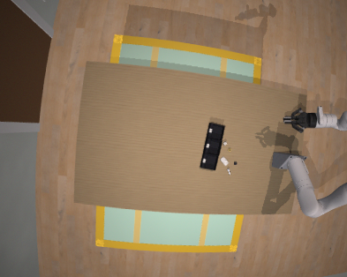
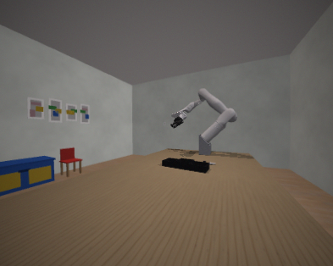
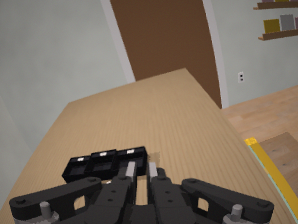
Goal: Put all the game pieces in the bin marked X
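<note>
My gripper is now 320 mm short of the joined black bins, 220 mm above it and 160 mm to the right of it. Round my hand: yellow ring (240 mm below, 210 mm ahead, 180 mm to the left); white die (240 mm below, 240 mm ahead, 140 mm to the left); black piece (260 mm to the left, 240 mm below, 170 mm ahead).
</note>
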